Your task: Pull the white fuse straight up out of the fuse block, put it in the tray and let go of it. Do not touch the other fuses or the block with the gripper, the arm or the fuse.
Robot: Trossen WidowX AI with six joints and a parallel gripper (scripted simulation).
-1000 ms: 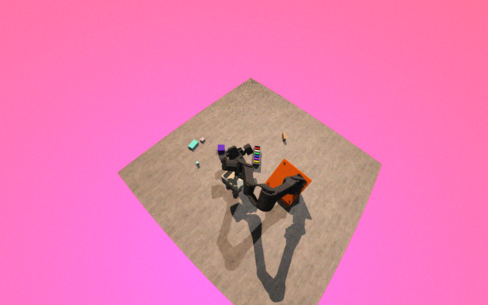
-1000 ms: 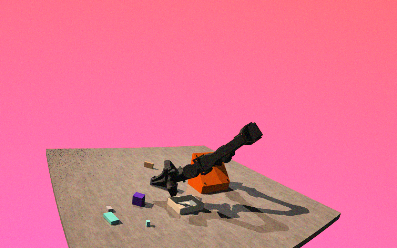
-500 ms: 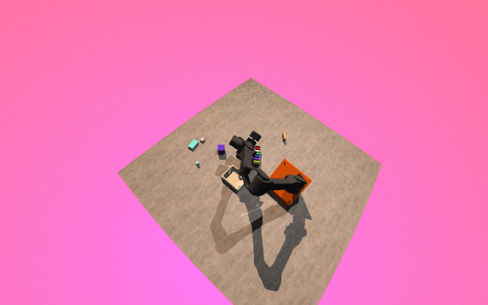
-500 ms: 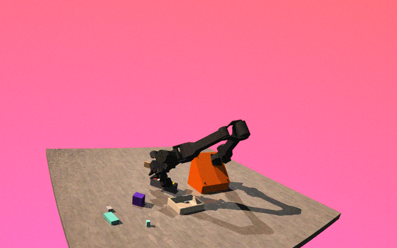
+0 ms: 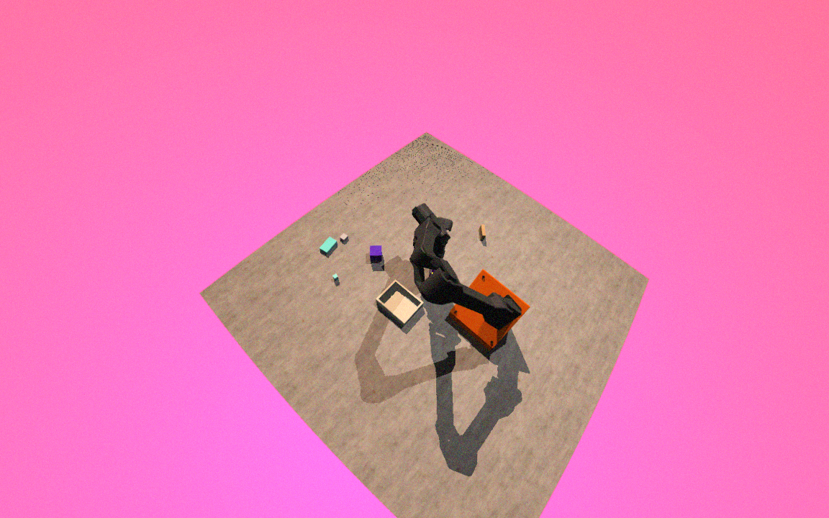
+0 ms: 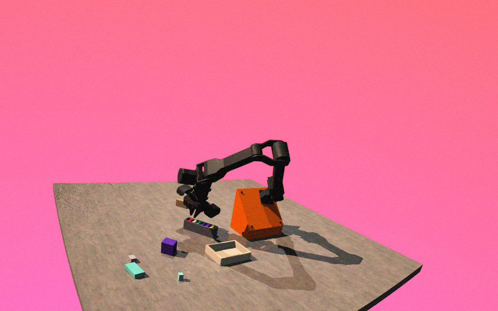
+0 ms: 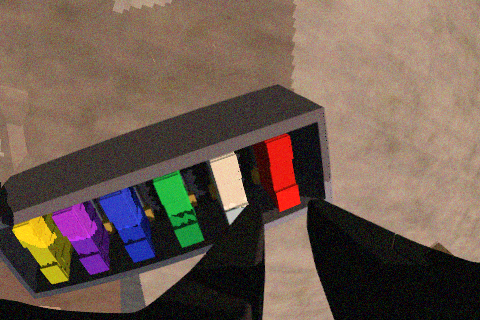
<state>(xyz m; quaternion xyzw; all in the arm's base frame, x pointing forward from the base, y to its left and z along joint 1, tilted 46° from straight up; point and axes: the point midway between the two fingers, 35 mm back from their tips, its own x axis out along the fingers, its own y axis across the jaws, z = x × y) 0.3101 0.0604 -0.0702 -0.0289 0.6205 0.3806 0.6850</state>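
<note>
My gripper tip is 1 cm past the white fuse, 1 cm to the right of it and 3 cm above it. Round my gripper tip: purple cube: 15 cm ahead, 18 cm to the left, 3 cm below; tan block: 3 cm behind, 23 cm to the right, 4 cm below; red fuse: 1 cm ahead, 3 cm below.
</note>
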